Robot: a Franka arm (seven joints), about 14 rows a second.
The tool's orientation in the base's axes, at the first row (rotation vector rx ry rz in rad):
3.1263, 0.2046, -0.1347
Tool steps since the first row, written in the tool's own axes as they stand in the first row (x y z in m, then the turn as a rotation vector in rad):
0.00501, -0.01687, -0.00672, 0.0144, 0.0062, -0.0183
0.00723, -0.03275, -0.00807, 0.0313, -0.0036, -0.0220
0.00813, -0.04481, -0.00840, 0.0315, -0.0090, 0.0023
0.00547, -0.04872, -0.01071, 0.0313, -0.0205, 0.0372
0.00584, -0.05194, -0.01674, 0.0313, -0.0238, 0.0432
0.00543, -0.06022, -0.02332, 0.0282, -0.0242, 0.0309
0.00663, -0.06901, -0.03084, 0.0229, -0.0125, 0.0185
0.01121, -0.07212, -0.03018, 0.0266, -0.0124, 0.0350
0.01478, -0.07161, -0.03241, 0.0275, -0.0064, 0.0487
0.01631, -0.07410, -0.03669, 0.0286, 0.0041, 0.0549
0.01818, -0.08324, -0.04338, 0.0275, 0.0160, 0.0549
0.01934, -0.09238, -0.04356, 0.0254, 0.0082, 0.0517
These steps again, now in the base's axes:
0.00332, 0.01745, 0.00626, 0.0166, -0.0041, 0.0170
0.00356, 0.03350, 0.00742, 0.0323, 0.0079, 0.0192
0.00291, 0.04558, 0.00767, 0.0297, 0.0130, -0.0050
-0.00003, 0.04914, 0.01020, 0.0251, 0.0240, -0.0398
0.00043, 0.05244, 0.01617, 0.0241, 0.0272, -0.0457
-0.00050, 0.06067, 0.02276, 0.0221, 0.0273, -0.0332
0.00018, 0.06963, 0.03015, 0.0194, 0.0152, -0.0204
0.00425, 0.07330, 0.02910, 0.0217, 0.0154, -0.0372
0.00803, 0.07328, 0.03101, 0.0222, 0.0094, -0.0509
0.00958, 0.07600, 0.03514, 0.0241, -0.0010, -0.0572
0.01081, 0.08538, 0.04165, 0.0246, -0.0129, -0.0571
0.01078, 0.09460, 0.04173, 0.0218, -0.0054, -0.0537

